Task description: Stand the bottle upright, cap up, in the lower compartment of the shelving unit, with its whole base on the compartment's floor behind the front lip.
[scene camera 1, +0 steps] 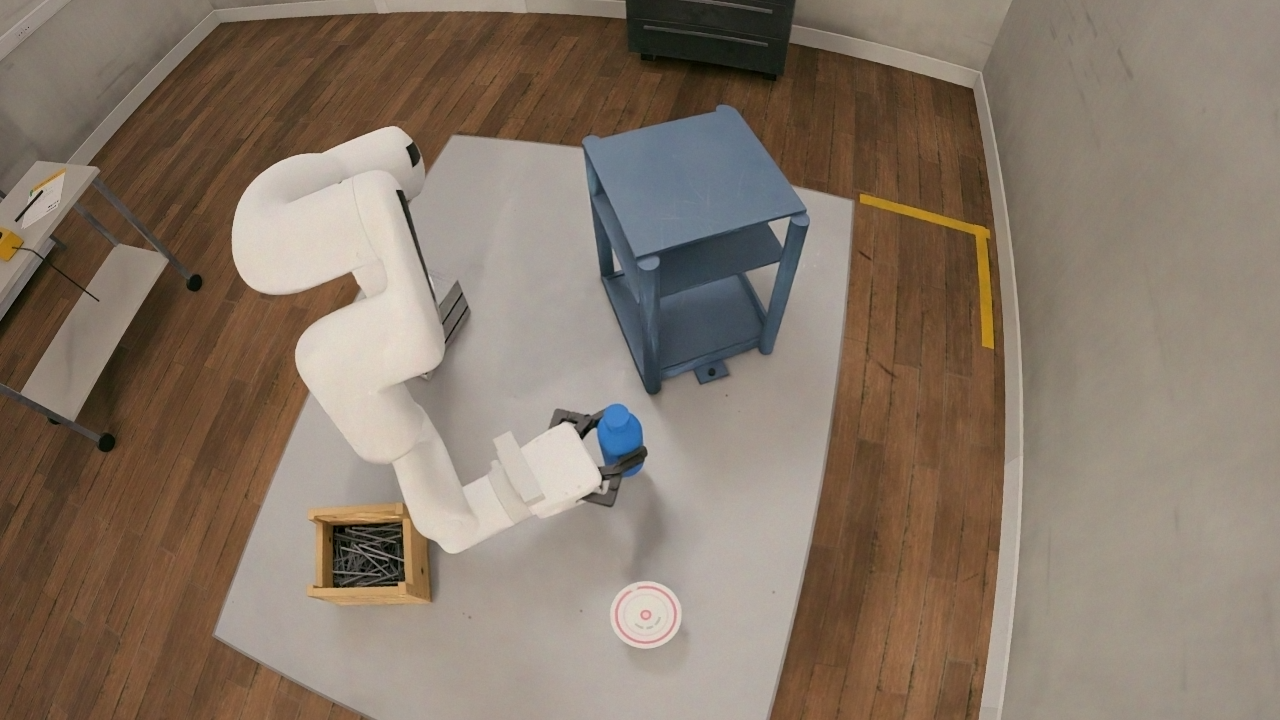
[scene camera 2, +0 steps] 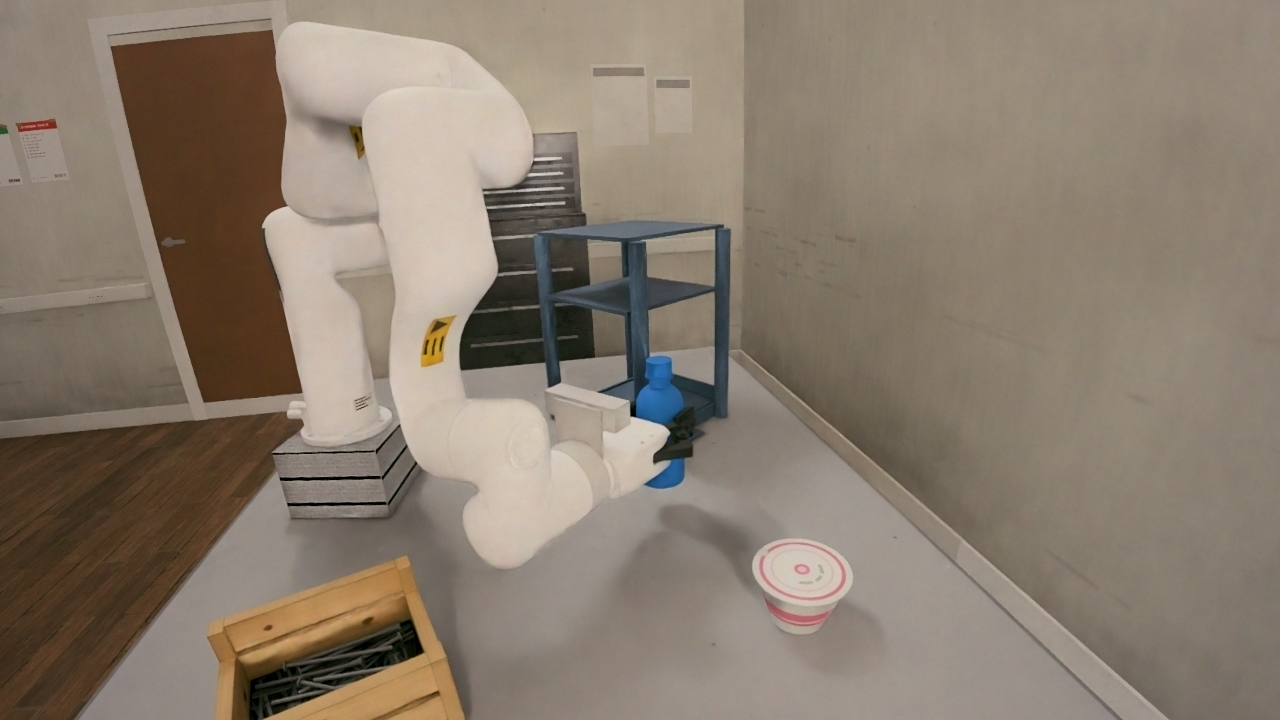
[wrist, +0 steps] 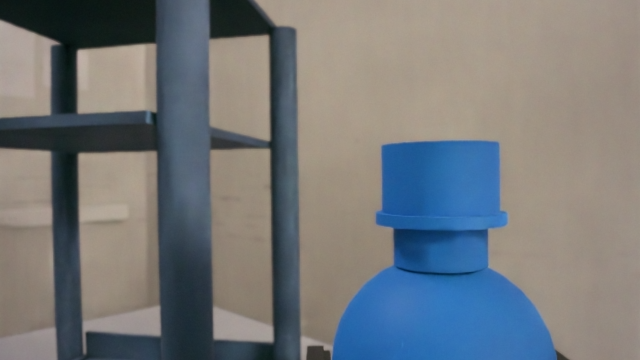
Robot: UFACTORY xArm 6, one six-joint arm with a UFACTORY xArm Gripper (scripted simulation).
Labels:
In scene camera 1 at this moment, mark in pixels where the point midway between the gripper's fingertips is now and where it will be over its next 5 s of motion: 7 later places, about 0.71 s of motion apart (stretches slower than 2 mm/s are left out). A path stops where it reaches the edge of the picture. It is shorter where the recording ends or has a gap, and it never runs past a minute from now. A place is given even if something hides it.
My gripper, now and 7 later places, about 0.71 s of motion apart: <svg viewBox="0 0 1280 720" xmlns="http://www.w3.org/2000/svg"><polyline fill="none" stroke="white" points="634,429 633,425 623,409 606,380 586,347 572,325 567,316 571,313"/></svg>

